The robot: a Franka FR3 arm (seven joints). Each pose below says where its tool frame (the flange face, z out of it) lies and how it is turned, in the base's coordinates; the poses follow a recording.
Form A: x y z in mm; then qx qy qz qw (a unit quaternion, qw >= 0).
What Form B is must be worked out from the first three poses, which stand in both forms.
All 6 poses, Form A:
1: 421, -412, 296, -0.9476, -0.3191, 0.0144, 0.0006
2: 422, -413, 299, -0.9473, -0.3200, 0.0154, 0.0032
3: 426, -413, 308, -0.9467, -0.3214, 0.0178, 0.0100
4: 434, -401, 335, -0.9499, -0.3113, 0.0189, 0.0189
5: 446, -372, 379, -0.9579, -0.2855, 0.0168, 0.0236
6: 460, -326, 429, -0.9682, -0.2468, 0.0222, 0.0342
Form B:
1: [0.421, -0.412, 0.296], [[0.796, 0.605, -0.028], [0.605, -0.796, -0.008], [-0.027, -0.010, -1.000]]
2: [0.422, -0.413, 0.299], [[0.795, 0.606, -0.031], [0.606, -0.795, -0.004], [-0.027, -0.016, -1.000]]
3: [0.426, -0.413, 0.308], [[0.793, 0.608, -0.040], [0.609, -0.793, 0.007], [-0.027, -0.030, -0.999]]
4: [0.434, -0.401, 0.335], [[0.805, 0.591, -0.048], [0.592, -0.805, 0.024], [-0.024, -0.048, -0.999]]
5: [0.446, -0.372, 0.379], [[0.836, 0.546, -0.046], [0.548, -0.836, 0.036], [-0.019, -0.055, -0.998]]
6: [0.460, -0.326, 0.429], [[0.877, 0.476, -0.060], [0.479, -0.876, 0.055], [-0.026, -0.077, -0.997]]
